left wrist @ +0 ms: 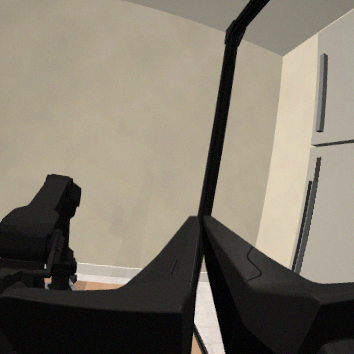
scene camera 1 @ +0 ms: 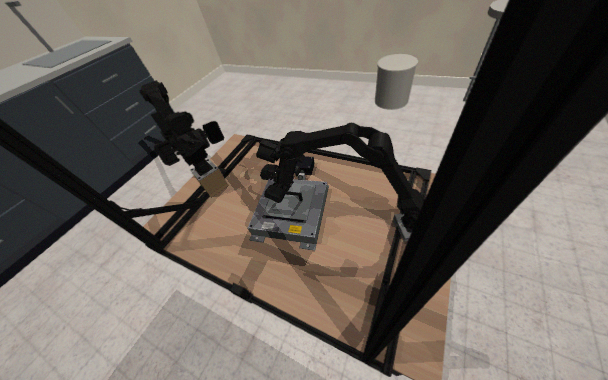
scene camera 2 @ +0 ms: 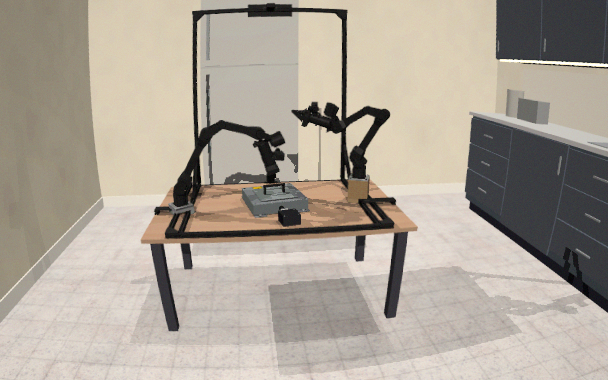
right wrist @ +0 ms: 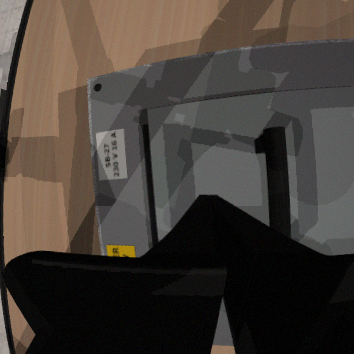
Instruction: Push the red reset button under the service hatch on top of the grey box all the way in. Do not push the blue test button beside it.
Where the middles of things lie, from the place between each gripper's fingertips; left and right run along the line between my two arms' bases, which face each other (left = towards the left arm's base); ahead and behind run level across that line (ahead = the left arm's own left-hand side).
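Labels:
Service hatch (scene camera 1: 296,203): my left hand 11 cm to the left of it, 14 cm short of it, 37 cm above it. Grey box (scene camera 1: 261,226), from my left hand: 12 cm to the right, 18 cm ahead, 42 cm below.
Service hatch, from my right hand: 1 cm to the right, 4 cm ahead, 4 cm below. Grey box, from my right hand: 2 cm to the right, 8 cm ahead, 10 cm below.

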